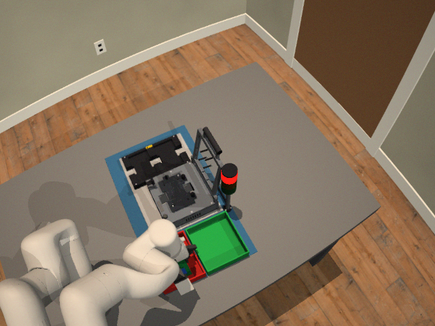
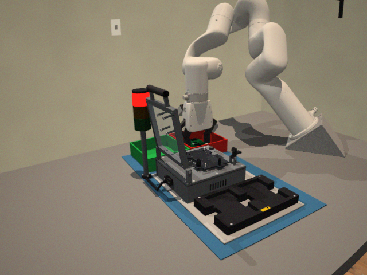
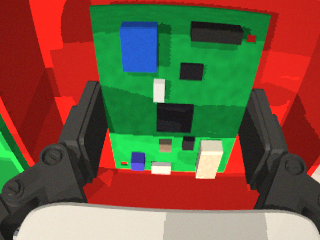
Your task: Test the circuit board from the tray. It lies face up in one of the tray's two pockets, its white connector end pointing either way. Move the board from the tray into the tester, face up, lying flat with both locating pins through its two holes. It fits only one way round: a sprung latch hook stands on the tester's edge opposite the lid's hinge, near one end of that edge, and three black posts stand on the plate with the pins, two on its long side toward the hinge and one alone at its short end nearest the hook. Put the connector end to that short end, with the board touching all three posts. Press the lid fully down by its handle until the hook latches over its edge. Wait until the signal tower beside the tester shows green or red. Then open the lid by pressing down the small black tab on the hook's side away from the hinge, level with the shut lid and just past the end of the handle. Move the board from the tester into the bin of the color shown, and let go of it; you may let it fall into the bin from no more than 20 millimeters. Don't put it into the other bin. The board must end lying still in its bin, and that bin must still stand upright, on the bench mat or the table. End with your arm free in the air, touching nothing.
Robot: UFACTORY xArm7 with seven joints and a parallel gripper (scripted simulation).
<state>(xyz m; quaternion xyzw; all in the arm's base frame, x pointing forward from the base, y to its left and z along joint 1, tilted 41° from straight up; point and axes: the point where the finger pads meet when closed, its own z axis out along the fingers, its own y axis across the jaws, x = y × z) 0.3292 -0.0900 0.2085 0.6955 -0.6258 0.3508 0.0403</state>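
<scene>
The red bin lies 10 mm below my hand. Also, from my hand: tester plate: 200 mm to the left, 120 mm ahead, 50 mm above; green bin: 150 mm ahead, 10 mm below; latch hook: 260 mm to the left, 60 mm above, 50 mm ahead.
</scene>
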